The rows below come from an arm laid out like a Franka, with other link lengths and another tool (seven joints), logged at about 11 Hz.
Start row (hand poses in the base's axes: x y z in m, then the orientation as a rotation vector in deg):
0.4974 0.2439 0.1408 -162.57 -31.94 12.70
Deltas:
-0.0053 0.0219 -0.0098 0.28 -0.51 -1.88
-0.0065 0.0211 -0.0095 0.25 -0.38 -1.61
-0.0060 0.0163 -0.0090 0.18 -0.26 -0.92
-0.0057 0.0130 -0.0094 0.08 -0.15 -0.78
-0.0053 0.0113 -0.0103 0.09 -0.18 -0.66
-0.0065 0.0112 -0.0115 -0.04 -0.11 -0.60
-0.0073 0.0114 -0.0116 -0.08 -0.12 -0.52
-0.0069 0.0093 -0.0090 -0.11 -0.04 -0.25
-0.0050 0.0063 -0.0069 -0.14 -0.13 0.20
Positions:
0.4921 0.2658 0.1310 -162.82 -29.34 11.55
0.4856 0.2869 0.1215 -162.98 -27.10 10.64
0.4796 0.3032 0.1125 -163.03 -25.83 10.05
0.4739 0.3162 0.1031 -163.12 -24.74 9.67
0.4686 0.3275 0.0928 -163.18 -23.83 9.27
0.4621 0.3387 0.0813 -163.34 -23.00 9.01
0.4548 0.3501 0.0697 -163.52 -22.28 8.76
0.4479 0.3594 0.0607 -163.67 -21.93 8.68
0.4429 0.3657 0.0538 -163.80 -22.25 8.57

